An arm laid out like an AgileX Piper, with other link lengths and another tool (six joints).
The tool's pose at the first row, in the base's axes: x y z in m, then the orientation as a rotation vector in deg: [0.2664, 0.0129, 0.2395, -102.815, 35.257, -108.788]
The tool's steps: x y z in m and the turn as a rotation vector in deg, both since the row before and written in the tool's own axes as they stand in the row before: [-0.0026, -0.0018, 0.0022, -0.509, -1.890, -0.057]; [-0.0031, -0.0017, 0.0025, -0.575, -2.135, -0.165]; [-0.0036, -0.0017, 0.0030, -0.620, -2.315, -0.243]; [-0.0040, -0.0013, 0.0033, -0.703, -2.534, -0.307]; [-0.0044, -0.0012, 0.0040, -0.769, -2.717, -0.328]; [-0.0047, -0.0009, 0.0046, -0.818, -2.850, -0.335]
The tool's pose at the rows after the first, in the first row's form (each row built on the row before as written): [0.2687, 0.0159, 0.2386, -104.748, 35.086, -106.914]; [0.2712, 0.0191, 0.2372, -106.962, 34.801, -104.829]; [0.2741, 0.0227, 0.2353, -109.362, 34.422, -102.569]; [0.2772, 0.0262, 0.2327, -111.985, 33.981, -100.073]; [0.2807, 0.0299, 0.2295, -114.752, 33.505, -97.340]; [0.2846, 0.0337, 0.2256, -117.595, 33.005, -94.406]
